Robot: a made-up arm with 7 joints.
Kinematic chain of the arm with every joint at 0, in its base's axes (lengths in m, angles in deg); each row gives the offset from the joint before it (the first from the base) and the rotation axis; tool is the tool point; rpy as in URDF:
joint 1: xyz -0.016 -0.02 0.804 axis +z
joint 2: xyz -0.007 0 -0.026 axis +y
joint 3: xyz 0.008 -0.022 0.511 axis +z
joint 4: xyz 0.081 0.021 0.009 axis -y
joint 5: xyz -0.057 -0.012 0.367 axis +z
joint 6: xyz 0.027 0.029 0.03 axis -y
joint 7: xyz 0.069 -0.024 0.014 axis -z
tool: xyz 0.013 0.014 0.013 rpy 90 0 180
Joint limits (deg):
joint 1: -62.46..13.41
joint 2: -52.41..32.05
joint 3: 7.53..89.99
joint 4: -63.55..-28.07
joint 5: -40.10..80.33
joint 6: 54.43..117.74
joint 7: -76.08..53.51
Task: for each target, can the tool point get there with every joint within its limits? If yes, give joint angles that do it. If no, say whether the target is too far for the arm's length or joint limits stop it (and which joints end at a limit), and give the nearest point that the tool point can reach.
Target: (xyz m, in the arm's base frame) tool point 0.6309 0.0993 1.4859
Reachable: yes | joints -8.19 25.45 36.47 -41.02 -21.20 97.22 -26.74
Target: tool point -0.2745 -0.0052 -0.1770
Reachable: no: joint limits stop it (at a limit: joint 1, joint 2, joint 3, joint 4, joint 6) | nearest point -0.7292 0.2900 1.2052 | short by 1.485 m
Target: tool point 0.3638 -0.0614 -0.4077
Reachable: no: too far | nearest point 0.8001 -0.1090 1.1278 | short by 1.597 m
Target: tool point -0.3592 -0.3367 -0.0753
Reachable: no: joint limits stop it (at a limit: joint 1, joint 2, joint 3, joint 4, joint 5, joint 6, joint 7) | nearest point -0.7333 0.2428 1.2218 | short by 1.469 m
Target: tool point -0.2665 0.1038 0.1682
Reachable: no: joint limits stop it (at a limit: joint 2, joint 3, joint 4, joint 6) | nearest point -0.7096 0.3228 1.2068 | short by 1.150 m
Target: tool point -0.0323 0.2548 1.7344
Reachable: yes | joints 4.81 -2.98 73.02 -32.89 32.90 77.95 5.08
